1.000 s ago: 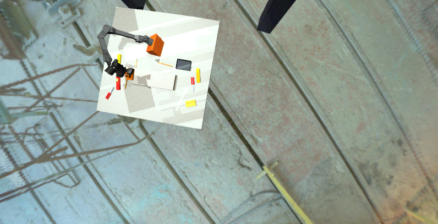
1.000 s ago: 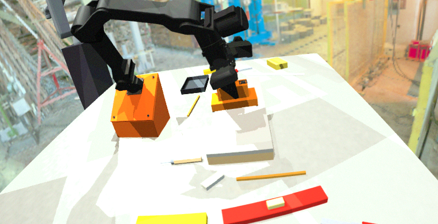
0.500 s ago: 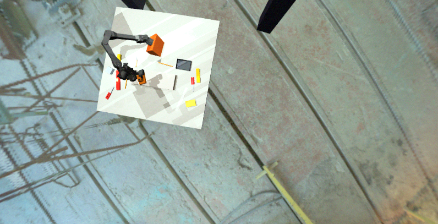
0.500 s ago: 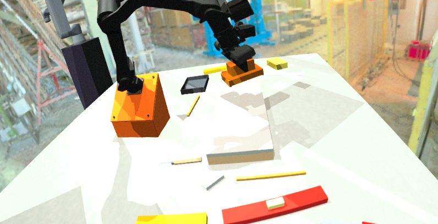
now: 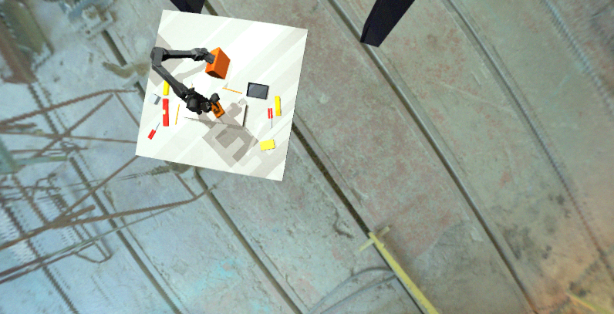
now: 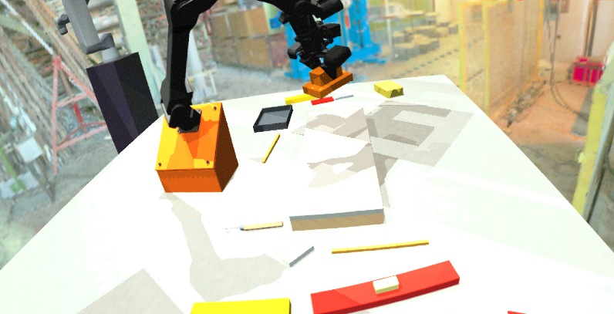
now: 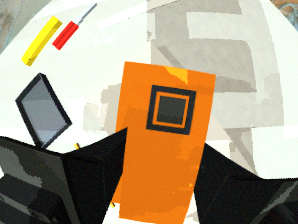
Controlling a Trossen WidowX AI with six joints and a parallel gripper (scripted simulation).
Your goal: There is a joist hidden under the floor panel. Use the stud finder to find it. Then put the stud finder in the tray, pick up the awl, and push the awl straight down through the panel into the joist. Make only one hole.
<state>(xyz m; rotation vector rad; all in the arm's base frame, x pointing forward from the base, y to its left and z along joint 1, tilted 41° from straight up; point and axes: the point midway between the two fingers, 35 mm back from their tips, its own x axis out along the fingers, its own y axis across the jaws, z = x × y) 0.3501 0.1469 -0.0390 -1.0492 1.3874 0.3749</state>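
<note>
Now: the dark tray 240 mm behind my gripper tip, 190 mm to the left of it and 180 mm below it. Also, from my gripper tip: yellow block: 160 mm ahead, 390 mm to the left, 180 mm below; awl: 150 mm behind, 370 mm to the right, 190 mm below; stud finder: 20 mm above.
</note>
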